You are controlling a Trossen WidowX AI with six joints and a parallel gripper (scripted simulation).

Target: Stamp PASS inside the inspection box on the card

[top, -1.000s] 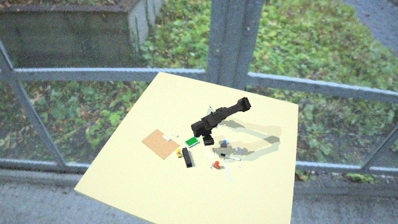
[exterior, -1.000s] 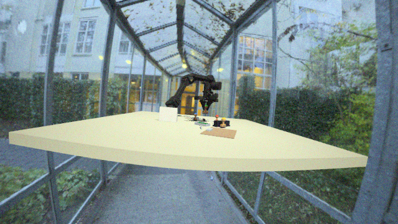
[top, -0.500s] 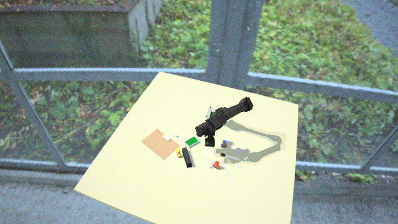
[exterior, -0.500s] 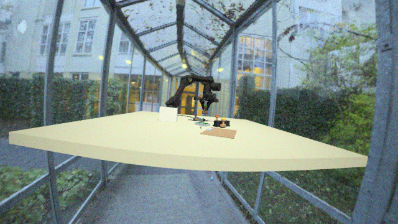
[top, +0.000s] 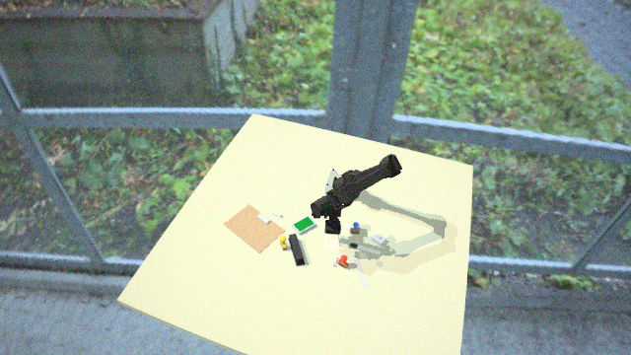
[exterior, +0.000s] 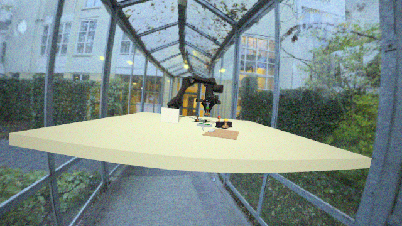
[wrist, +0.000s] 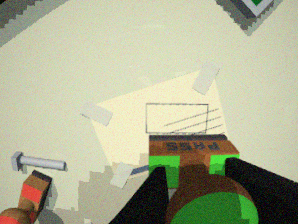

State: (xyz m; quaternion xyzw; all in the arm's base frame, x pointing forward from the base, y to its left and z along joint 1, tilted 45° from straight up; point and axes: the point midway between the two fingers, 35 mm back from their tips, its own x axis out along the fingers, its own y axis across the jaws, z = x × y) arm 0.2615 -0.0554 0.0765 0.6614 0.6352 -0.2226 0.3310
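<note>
Right now my gripper tip is 9 cm above the pale card, 1 cm to the right of it and 1 cm short of it. Round my gripper tip: green stamp right at my gripper tip; then blue stamp 10 cm to the left, 7 cm below, 6 cm behind; then green ink pad 13 cm to the right, 8 cm below, 4 cm behind.
</note>
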